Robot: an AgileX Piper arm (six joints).
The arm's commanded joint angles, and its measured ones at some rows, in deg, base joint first. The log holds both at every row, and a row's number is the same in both.
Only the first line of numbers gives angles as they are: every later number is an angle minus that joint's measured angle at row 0.
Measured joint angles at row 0:
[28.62 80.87 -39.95 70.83 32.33 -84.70]
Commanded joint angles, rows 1 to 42:
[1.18 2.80 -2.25 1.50 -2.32 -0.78]
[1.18 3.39 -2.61 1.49 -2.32 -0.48]
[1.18 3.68 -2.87 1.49 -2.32 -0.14]
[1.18 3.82 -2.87 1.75 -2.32 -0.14]
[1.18 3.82 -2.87 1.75 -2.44 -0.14]
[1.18 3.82 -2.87 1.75 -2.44 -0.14]
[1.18 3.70 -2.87 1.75 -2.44 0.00]
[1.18 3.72 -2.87 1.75 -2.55 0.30]
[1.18 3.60 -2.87 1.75 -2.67 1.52]
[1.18 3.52 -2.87 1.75 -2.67 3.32]
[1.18 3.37 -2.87 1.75 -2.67 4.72]
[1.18 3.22 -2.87 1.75 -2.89 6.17]
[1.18 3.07 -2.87 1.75 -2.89 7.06]
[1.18 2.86 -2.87 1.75 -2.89 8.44]
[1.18 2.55 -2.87 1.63 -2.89 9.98]
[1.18 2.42 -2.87 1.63 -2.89 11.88]
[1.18 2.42 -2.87 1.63 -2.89 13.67]
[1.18 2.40 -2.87 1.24 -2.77 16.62]
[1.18 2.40 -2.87 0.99 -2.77 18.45]
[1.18 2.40 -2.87 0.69 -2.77 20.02]
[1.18 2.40 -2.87 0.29 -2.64 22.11]
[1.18 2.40 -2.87 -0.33 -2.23 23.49]
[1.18 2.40 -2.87 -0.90 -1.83 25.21]
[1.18 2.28 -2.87 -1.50 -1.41 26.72]
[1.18 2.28 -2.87 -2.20 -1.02 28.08]
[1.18 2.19 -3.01 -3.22 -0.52 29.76]
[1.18 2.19 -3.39 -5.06 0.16 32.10]
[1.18 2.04 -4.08 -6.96 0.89 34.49]
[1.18 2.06 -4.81 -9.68 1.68 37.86]
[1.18 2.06 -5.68 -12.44 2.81 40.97]
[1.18 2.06 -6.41 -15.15 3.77 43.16]
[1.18 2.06 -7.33 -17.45 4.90 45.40]
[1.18 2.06 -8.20 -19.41 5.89 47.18]
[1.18 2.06 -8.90 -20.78 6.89 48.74]
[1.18 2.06 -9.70 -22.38 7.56 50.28]
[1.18 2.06 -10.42 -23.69 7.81 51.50]
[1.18 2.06 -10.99 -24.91 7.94 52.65]
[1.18 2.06 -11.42 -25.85 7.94 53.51]
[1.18 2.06 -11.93 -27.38 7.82 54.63]
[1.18 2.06 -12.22 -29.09 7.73 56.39]
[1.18 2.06 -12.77 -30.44 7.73 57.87]
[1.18 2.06 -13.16 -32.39 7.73 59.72]
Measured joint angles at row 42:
[1.12 2.58 -11.50 -26.44 7.25 53.85]
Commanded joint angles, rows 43 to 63:
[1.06 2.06 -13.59 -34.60 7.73 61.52]
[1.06 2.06 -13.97 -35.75 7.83 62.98]
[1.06 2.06 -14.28 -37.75 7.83 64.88]
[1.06 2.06 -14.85 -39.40 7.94 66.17]
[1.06 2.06 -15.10 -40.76 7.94 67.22]
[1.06 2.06 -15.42 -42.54 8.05 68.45]
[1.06 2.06 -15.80 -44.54 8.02 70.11]
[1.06 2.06 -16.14 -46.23 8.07 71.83]
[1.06 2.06 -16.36 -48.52 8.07 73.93]
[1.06 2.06 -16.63 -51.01 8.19 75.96]
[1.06 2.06 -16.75 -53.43 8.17 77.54]
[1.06 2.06 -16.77 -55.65 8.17 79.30]
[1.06 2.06 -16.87 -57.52 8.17 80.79]
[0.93 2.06 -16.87 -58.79 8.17 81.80]
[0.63 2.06 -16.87 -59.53 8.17 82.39]
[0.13 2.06 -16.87 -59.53 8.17 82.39]
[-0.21 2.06 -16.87 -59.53 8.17 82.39]
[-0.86 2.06 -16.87 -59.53 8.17 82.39]
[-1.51 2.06 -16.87 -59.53 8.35 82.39]
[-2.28 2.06 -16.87 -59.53 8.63 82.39]
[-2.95 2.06 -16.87 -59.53 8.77 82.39]
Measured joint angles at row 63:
[-0.56 2.58 -16.46 -58.55 7.99 81.78]
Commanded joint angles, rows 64 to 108:
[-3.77 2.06 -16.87 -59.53 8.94 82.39]
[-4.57 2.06 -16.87 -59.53 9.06 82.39]
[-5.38 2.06 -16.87 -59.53 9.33 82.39]
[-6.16 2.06 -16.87 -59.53 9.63 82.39]
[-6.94 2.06 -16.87 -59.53 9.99 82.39]
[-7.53 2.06 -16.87 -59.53 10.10 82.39]
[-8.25 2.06 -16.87 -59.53 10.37 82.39]
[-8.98 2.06 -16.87 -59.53 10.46 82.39]
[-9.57 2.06 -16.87 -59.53 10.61 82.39]
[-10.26 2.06 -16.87 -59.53 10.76 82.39]
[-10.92 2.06 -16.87 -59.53 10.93 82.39]
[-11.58 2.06 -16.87 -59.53 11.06 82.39]
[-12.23 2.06 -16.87 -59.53 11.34 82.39]
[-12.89 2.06 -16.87 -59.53 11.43 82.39]
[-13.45 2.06 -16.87 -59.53 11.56 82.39]
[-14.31 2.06 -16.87 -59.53 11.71 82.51]
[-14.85 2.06 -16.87 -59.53 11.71 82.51]
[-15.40 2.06 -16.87 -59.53 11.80 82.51]
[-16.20 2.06 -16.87 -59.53 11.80 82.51]
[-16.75 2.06 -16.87 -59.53 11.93 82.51]
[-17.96 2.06 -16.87 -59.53 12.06 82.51]
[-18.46 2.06 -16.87 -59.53 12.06 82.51]
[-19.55 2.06 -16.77 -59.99 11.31 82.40]
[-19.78 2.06 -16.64 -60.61 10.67 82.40]
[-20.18 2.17 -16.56 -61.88 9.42 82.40]
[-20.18 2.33 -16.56 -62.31 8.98 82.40]
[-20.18 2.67 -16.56 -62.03 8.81 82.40]
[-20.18 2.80 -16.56 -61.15 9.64 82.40]
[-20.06 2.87 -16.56 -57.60 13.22 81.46]
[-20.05 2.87 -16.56 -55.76 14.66 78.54]
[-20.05 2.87 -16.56 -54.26 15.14 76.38]
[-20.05 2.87 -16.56 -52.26 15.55 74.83]
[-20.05 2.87 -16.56 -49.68 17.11 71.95]
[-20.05 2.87 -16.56 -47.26 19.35 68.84]
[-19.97 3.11 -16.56 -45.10 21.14 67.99]
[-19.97 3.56 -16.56 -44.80 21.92 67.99]
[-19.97 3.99 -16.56 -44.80 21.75 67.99]
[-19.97 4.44 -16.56 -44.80 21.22 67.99]
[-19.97 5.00 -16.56 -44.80 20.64 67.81]
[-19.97 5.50 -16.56 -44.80 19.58 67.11]
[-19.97 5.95 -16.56 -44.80 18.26 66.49]
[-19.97 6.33 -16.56 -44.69 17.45 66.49]
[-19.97 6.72 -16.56 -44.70 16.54 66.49]
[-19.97 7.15 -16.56 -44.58 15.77 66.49]
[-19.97 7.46 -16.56 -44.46 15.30 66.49]
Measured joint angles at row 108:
[-19.89 6.24 -16.46 -45.09 18.41 67.54]
